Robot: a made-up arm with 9 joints. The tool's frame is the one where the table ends. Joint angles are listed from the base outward.
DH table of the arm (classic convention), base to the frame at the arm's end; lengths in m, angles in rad. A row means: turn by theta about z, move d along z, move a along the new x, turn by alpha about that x. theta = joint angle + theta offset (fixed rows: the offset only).
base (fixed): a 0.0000  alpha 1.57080  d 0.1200  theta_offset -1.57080
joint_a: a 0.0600  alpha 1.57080  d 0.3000  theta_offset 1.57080
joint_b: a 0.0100  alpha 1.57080  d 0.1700  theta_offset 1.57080
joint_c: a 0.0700  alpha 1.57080  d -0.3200  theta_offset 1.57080
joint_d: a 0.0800  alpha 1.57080  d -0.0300  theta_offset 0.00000
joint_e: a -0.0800  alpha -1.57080  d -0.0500  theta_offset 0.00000
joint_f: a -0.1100  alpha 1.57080  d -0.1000  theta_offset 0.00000
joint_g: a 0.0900  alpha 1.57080  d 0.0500  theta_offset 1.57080
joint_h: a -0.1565  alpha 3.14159  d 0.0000  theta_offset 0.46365
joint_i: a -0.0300  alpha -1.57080  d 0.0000  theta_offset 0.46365
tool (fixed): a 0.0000  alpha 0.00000  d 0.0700  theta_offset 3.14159
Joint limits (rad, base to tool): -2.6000..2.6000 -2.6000..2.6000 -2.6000..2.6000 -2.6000..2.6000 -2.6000..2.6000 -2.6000..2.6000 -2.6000..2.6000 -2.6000..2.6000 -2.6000..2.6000
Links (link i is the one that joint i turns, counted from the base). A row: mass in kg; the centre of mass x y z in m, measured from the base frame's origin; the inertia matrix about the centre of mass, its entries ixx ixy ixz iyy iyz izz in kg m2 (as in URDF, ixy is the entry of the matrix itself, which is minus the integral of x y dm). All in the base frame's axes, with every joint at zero. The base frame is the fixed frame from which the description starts. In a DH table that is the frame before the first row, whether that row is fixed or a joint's. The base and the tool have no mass.
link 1: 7.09; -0.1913 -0.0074 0.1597; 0.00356 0 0.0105 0.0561 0 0.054
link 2: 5.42; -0.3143 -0.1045 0.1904; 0.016 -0.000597 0 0.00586 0 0.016
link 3: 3.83; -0.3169 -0.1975 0.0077; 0.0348 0 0 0.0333 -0.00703 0.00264
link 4: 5.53; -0.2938 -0.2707 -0.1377; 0.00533 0.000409 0 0.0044 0 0.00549
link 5: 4.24; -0.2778 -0.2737 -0.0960; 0.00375 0 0 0.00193 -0.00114 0.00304
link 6: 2.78; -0.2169 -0.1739 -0.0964; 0.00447 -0.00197 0 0.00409 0 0.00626
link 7: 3.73; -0.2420 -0.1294 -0.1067; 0.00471 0 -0.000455 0.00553 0 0.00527
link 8: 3.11; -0.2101 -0.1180 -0.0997; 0.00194 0 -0.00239 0.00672 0 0.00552
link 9: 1.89; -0.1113 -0.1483 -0.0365; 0.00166 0 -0.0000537 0.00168 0 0.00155
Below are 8 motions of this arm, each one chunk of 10 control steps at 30 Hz.
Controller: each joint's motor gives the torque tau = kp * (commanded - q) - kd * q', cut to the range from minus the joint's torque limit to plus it. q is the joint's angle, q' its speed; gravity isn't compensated. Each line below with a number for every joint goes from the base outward.
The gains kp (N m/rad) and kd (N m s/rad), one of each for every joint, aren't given. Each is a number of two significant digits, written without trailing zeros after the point. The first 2 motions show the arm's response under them.
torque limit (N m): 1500 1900 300 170 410 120 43 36 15
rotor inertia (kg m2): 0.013 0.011 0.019 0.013 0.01 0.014 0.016 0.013 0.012
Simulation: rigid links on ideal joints. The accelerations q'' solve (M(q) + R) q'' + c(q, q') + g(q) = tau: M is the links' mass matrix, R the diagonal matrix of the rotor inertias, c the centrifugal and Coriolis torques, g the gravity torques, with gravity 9.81 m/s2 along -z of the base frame. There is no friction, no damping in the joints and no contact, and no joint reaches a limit. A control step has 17 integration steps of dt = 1/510 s. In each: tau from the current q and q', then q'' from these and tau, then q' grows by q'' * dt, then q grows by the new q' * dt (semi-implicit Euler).
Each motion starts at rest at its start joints. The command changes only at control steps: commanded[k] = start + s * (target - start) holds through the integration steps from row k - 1 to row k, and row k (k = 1, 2, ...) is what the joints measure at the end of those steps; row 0 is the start. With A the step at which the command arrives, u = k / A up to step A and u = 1 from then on. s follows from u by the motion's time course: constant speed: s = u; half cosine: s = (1 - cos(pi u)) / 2; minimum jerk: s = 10 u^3 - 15 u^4 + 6 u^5; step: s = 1 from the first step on.
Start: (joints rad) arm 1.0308 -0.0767 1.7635 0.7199 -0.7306 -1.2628 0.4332 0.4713 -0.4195
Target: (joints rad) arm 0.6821 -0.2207 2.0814 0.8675 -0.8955 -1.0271 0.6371 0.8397 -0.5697
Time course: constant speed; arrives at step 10
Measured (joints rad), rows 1 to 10:
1: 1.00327 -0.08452 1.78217 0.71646 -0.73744 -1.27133 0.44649 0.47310 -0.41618
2: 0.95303 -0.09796 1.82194 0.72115 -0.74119 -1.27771 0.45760 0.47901 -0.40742
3: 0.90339 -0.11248 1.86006 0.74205 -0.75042 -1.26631 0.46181 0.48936 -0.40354
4: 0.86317 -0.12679 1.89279 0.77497 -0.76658 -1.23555 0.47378 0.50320 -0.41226
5: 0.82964 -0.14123 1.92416 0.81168 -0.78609 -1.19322 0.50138 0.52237 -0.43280
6: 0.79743 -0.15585 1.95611 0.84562 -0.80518 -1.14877 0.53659 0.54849 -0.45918
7: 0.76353 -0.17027 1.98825 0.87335 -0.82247 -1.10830 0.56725 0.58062 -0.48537
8: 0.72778 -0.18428 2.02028 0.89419 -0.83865 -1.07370 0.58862 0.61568 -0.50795
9: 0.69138 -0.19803 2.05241 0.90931 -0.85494 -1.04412 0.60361 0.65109 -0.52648
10: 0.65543 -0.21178 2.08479 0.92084 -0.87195 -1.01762 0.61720 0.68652 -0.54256
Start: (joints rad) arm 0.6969 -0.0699 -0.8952 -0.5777 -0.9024 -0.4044 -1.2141 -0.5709 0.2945
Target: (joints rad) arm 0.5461 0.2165 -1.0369 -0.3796 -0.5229 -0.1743 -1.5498 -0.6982 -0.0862
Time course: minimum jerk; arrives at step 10
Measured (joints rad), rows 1 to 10:
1: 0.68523 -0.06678 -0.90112 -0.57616 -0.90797 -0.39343 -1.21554 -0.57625 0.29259
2: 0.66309 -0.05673 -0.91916 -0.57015 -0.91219 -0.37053 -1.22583 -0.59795 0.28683
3: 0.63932 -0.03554 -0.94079 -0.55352 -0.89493 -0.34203 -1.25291 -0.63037 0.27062
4: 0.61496 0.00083 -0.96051 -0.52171 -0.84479 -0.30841 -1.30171 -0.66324 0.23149
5: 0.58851 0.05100 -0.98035 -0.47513 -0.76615 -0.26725 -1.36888 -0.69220 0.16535
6: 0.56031 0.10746 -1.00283 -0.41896 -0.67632 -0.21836 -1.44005 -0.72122 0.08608
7: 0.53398 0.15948 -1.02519 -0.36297 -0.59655 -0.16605 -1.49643 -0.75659 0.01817
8: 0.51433 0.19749 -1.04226 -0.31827 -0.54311 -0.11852 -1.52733 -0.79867 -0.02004
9: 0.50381 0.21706 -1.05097 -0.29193 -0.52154 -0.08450 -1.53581 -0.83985 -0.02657
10: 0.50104 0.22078 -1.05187 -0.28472 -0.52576 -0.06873 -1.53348 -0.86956 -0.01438
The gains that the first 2 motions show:
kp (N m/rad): 1700 3000 360 170 520 140 56 47 16
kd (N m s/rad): 47 87 6.3 4.3 9.7 5.1 1.1 2.7 0.37
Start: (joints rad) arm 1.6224 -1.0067 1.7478 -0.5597 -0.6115 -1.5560 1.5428 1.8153 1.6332
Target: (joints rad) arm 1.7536 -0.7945 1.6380 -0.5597 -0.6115 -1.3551 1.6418 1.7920 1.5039
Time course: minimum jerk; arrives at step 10
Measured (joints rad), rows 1 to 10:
1: 1.62059 -1.00511 1.76974 -0.56225 -0.60285 -1.56028 1.54029 1.82293 1.62986
2: 1.61854 -0.99871 1.80049 -0.56913 -0.59236 -1.57919 1.57643 1.82289 1.61677
3: 1.62423 -0.98187 1.81995 -0.58248 -0.58279 -1.60647 1.66231 1.80780 1.59842
4: 1.63809 -0.95376 1.82664 -0.59693 -0.57371 -1.63084 1.76446 1.78611 1.57573
5: 1.65729 -0.91795 1.82277 -0.60710 -0.56671 -1.64043 1.84426 1.76352 1.54948
6: 1.67907 -0.87964 1.80657 -0.61114 -0.56347 -1.62833 1.88188 1.74489 1.52422
7: 1.70077 -0.84401 1.77696 -0.61018 -0.56477 -1.59493 1.87382 1.73675 1.50306
8: 1.71962 -0.81592 1.73900 -0.60623 -0.57070 -1.54676 1.82613 1.74391 1.48557
9: 1.73340 -0.79889 1.70275 -0.59987 -0.58026 -1.49293 1.75481 1.76544 1.47161
10: 1.74143 -0.79284 1.67777 -0.58963 -0.59060 -1.44170 1.68397 1.79275 1.46418

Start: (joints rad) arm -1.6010 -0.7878 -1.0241 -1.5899 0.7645 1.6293 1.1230 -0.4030 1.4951
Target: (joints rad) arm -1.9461 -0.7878 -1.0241 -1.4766 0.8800 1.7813 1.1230 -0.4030 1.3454
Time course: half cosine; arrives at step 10
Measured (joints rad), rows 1 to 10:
1: -1.59808 -0.78639 -1.01751 -1.56752 0.76836 1.61405 1.11870 -0.39610 1.48742
2: -1.60105 -0.78718 -1.02167 -1.53911 0.76925 1.59558 1.12083 -0.36739 1.45761
3: -1.61947 -0.79088 -1.03768 -1.51187 0.77463 1.58445 1.12785 -0.32861 1.41126
4: -1.65461 -0.79502 -1.05031 -1.48231 0.78810 1.58975 1.13683 -0.30090 1.36781
5: -1.70417 -0.79733 -1.05135 -1.45247 0.80857 1.61541 1.14559 -0.29350 1.34027
6: -1.76307 -0.79699 -1.04181 -1.42915 0.83213 1.65743 1.15105 -0.30456 1.32873
7: -1.82370 -0.79457 -1.02766 -1.41868 0.85413 1.70539 1.14964 -0.32613 1.32591
8: -1.87736 -0.79131 -1.01513 -1.42242 0.87103 1.74677 1.14003 -0.34930 1.32516
9: -1.91645 -0.78830 -1.00721 -1.43610 0.88110 1.77277 1.12537 -0.36821 1.32485
10: -1.93624 -0.78611 -1.00353 -1.45274 0.88397 1.78146 1.11197 -0.38076 1.32708

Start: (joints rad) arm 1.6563 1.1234 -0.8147 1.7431 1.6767 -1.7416 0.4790 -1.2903 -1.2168
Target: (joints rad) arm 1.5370 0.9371 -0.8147 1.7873 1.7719 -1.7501 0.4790 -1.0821 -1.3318
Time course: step
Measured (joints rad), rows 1 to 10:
1: 1.62765 1.03015 -0.76119 1.77572 1.77936 -1.65040 0.55440 -1.28063 -1.21280
2: 1.55767 0.96084 -0.76805 1.80794 1.79374 -1.75659 0.57802 -1.16118 -1.26706
3: 1.51176 0.92296 -0.78534 1.85364 1.78823 -1.85776 0.51080 -1.05838 -1.36842
4: 1.50268 0.91350 -0.77855 1.90380 1.78728 -1.89472 0.45665 -1.00513 -1.42274
5: 1.51647 0.92095 -0.75354 1.94135 1.78965 -1.88604 0.46505 -0.99968 -1.40834
6: 1.53347 0.93216 -0.73239 1.95630 1.79212 -1.86223 0.50540 -1.01988 -1.36665
7: 1.54288 0.93903 -0.72749 1.94699 1.79292 -1.84247 0.53305 -1.04374 -1.33834
8: 1.54404 0.94042 -0.73760 1.91970 1.79203 -1.83030 0.53401 -1.05864 -1.33278
9: 1.54087 0.93894 -0.75447 1.88466 1.79053 -1.82140 0.52073 -1.06171 -1.33752
10: 1.53719 0.93721 -0.76969 1.85118 1.78959 -1.81286 0.50921 -1.05663 -1.33950

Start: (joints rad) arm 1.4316 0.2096 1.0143 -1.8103 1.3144 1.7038 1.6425 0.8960 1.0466
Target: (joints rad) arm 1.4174 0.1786 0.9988 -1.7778 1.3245 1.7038 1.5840 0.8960 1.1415
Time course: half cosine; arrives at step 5
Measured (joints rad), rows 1 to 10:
1: 1.42266 0.20888 1.02440 -1.80732 1.31573 1.69108 1.64792 0.89849 1.04863
2: 1.40309 0.20393 1.03358 -1.80583 1.31731 1.66520 1.66363 0.91346 1.05439
3: 1.38282 0.19429 1.03570 -1.80944 1.31901 1.63300 1.67510 0.93749 1.06460
4: 1.36794 0.18392 1.03540 -1.81992 1.32030 1.60506 1.67177 0.96040 1.07909
5: 1.36088 0.17697 1.03691 -1.83624 1.32027 1.58993 1.65688 0.97600 1.09226
6: 1.36084 0.17419 1.03949 -1.85175 1.31906 1.58922 1.63733 0.98502 1.09788
7: 1.36498 0.17359 1.04001 -1.85844 1.31825 1.59862 1.61917 0.98981 1.09697
8: 1.37048 0.17384 1.03819 -1.85413 1.31902 1.61192 1.61061 0.98995 1.09559
9: 1.37519 0.17452 1.03555 -1.84116 1.32105 1.62413 1.61467 0.98544 1.09796
10: 1.37801 0.17551 1.03304 -1.82419 1.32339 1.63247 1.62713 0.97795 1.10334

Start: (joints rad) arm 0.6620 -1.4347 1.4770 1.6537 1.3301 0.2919 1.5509 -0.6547 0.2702
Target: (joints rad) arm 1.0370 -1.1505 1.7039 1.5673 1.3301 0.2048 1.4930 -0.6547 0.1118
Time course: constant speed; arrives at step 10
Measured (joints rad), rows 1 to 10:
1: 0.68375 -1.41001 1.49909 1.63009 1.32178 0.28306 1.55278 -0.65473 0.25945
2: 0.71272 -1.37928 1.51672 1.59178 1.31412 0.26718 1.54652 -0.66619 0.23952
3: 0.74789 -1.34946 1.52883 1.56172 1.31133 0.26218 1.53278 -0.68990 0.22883
4: 0.78598 -1.32058 1.53983 1.54066 1.31285 0.26616 1.52038 -0.71456 0.22671
5: 0.82449 -1.29194 1.55366 1.52450 1.31600 0.27129 1.51520 -0.73343 0.22211
6: 0.86253 -1.26346 1.57244 1.51201 1.31870 0.27207 1.51532 -0.74500 0.20914
7: 0.90010 -1.23535 1.59653 1.50383 1.32007 0.26649 1.51522 -0.74987 0.18973
8: 0.93745 -1.20770 1.62502 1.50019 1.32007 0.25500 1.51136 -0.74913 0.16831
9: 0.97474 -1.18046 1.65616 1.50001 1.31907 0.23929 1.50402 -0.74405 0.14741
10: 1.01207 -1.15342 1.68789 1.50133 1.31761 0.22166 1.49547 -0.73609 0.12725

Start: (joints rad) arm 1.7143 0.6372 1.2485 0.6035 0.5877 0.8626 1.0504 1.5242 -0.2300
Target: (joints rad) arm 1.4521 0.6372 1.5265 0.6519 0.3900 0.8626 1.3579 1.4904 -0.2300
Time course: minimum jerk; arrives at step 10
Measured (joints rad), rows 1 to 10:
1: 1.71115 0.63972 1.27111 0.60843 0.59573 0.86106 1.06331 1.52234 -0.22839
2: 1.69779 0.64288 1.30192 0.61505 0.59808 0.84766 1.11763 1.51684 -0.22893
3: 1.67110 0.64372 1.33104 0.61722 0.58670 0.83396 1.20480 1.50869 -0.22539
4: 1.63137 0.64342 1.36861 0.62244 0.56395 0.82738 1.29728 1.50158 -0.21641
5: 1.58241 0.64248 1.41892 0.63313 0.53310 0.82676 1.37910 1.49957 -0.21120
6: 1.53060 0.64028 1.47662 0.64445 0.49806 0.82600 1.44641 1.50526 -0.21542
7: 1.48340 0.63665 1.53238 0.65084 0.46532 0.81882 1.49837 1.51648 -0.22480
8: 1.44735 0.63227 1.57675 0.64932 0.44149 0.80258 1.53491 1.52667 -0.23037
9: 1.42618 0.62825 1.60294 0.64016 0.42951 0.77962 1.55575 1.52905 -0.22611
10: 1.41888 0.62578 1.60998 0.62676 0.42659 0.75666 1.55975 1.51987 -0.21268

